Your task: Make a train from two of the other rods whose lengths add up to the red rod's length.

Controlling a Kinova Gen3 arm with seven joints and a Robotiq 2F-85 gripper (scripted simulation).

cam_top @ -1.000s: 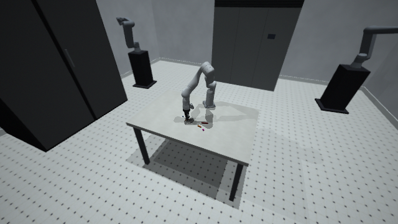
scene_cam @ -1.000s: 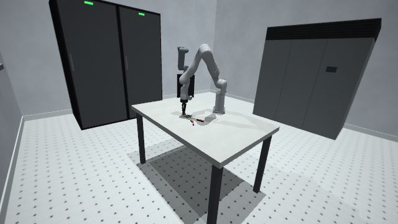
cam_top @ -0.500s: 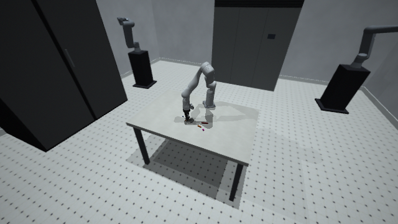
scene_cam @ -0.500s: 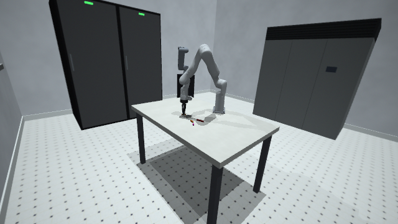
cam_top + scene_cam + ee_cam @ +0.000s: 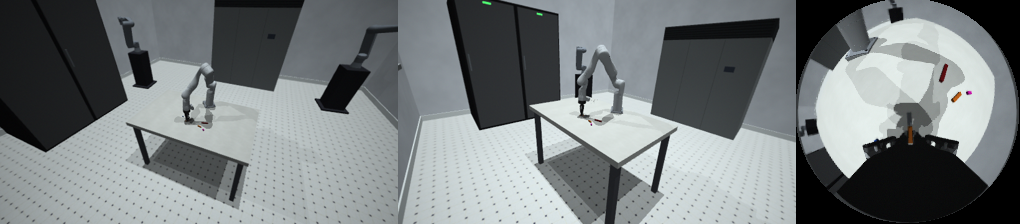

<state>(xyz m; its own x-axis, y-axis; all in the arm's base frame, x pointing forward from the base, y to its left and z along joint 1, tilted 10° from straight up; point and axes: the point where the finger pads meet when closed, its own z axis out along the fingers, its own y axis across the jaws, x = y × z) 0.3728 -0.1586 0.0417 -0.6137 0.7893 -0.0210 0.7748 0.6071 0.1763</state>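
Right now the grey rod is 3 cm to the left of my hand, 2 cm below it and 2 cm behind it. From my hand the other things lie so: magenta rod 20 cm to the left, 9 cm ahead, 2 cm below; then red rod 19 cm to the left, 2 cm below, 2 cm behind; then tiny blue rod 7 cm to the right, 6 cm behind, 2 cm below.
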